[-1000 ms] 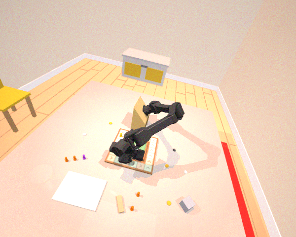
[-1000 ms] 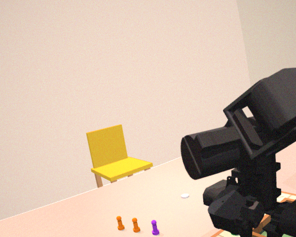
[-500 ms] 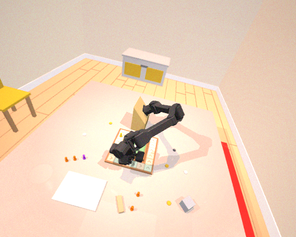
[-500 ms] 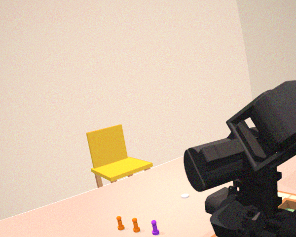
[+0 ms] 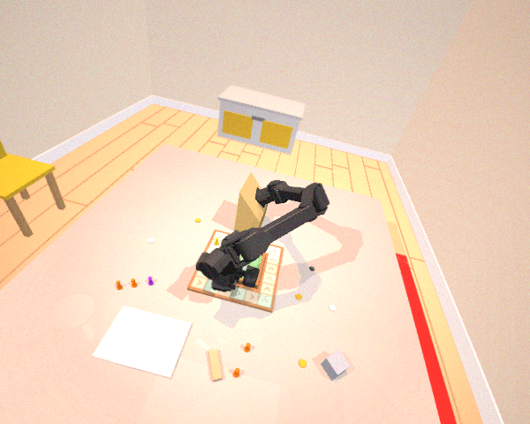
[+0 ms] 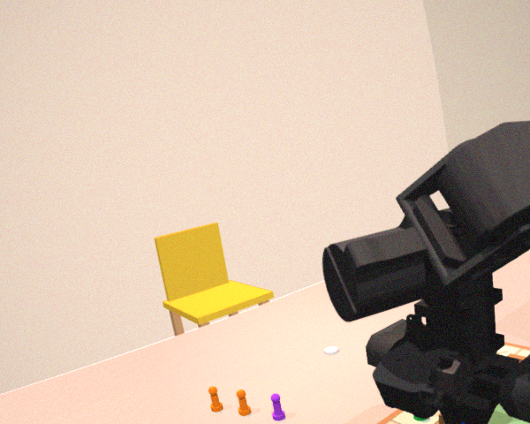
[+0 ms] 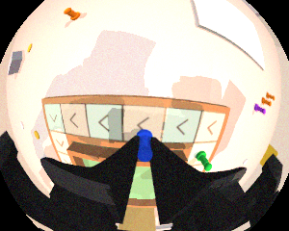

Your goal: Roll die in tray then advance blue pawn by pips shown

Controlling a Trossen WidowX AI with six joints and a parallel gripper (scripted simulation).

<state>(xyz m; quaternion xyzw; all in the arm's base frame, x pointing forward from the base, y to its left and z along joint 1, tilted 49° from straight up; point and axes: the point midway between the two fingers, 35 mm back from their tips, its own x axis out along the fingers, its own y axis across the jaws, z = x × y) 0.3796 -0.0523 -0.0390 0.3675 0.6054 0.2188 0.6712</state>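
Now: gripper tip 100 mm past the white die, 50 mm to the right of it and 10 mm above it. Also, from my gripper tip: green pawn 50 mm behind, 80 mm to the right, 10 mm below; blue pawn 10 mm above; green sunken tray 110 mm behind, 40 mm to the left, 30 mm below.
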